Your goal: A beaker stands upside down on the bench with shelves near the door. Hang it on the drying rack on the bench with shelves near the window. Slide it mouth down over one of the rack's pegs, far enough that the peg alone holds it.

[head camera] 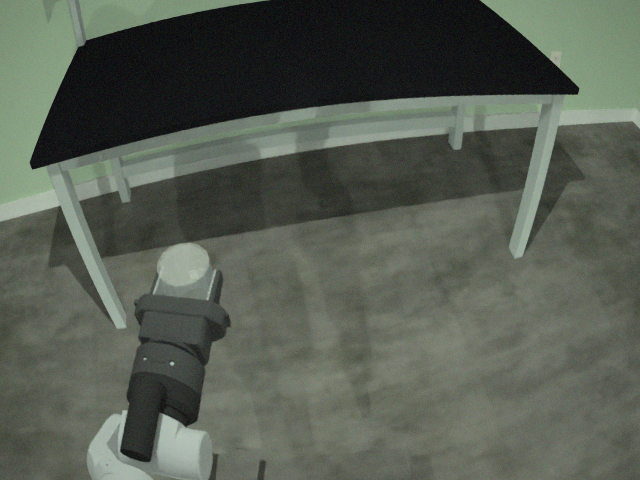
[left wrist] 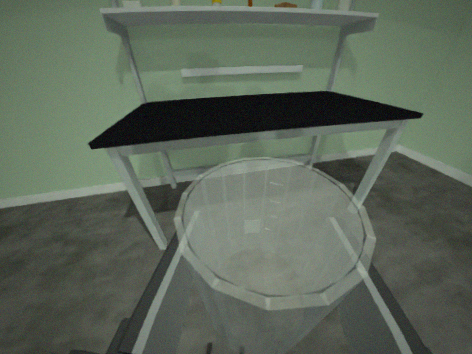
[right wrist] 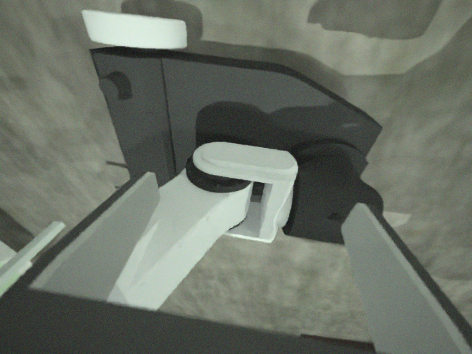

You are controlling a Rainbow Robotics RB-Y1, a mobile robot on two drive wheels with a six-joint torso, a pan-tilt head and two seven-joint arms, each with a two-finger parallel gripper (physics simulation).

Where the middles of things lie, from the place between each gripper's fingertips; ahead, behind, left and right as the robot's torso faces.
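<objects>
There's a clear glass beaker [head camera: 185,271] that sits 41 cm to the left of my right hand, 52 cm ahead of it and 36 cm above it. My left hand is 2 cm past the beaker and 1 cm above it. Going by its middle, the beaker is nearer to my left hand than to my right hand.
</objects>
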